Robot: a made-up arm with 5 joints. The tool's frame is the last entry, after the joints.
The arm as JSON. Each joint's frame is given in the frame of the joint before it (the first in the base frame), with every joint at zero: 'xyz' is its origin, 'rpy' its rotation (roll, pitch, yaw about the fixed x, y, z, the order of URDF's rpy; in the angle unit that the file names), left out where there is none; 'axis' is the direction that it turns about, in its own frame. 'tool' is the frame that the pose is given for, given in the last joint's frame.
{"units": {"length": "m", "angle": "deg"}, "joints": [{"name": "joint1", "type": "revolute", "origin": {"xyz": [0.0, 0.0, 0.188]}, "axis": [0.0, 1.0, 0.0]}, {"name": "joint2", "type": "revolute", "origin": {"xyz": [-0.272, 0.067, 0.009]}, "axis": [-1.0, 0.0, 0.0]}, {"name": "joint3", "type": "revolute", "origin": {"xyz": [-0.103, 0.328, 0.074]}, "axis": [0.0, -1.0, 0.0]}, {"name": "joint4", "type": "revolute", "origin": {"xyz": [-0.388, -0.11, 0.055]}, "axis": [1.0, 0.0, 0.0]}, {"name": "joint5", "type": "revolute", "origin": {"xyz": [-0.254, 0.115, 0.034]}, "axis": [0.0, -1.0, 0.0]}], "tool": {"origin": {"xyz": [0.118, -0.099, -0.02]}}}
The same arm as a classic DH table. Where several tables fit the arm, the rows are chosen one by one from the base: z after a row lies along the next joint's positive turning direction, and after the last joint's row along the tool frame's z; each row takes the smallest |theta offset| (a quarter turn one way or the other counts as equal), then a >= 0, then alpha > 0; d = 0 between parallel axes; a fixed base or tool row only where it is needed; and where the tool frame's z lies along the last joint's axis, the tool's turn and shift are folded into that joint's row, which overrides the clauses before.
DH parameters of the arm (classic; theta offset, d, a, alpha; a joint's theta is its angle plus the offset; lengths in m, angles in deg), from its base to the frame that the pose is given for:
base (fixed): 0 0.188 0 -90
joint1: -90 0.067 0.009 90
joint2: 0 0.375 0.074 90
joint3: 0 -0.218 0.055 90
joint4: 0 -0.642 0.034 -90
joint5: -90 -0.016 0.118 -90
tool (fixed): 0 -0.02 0 0

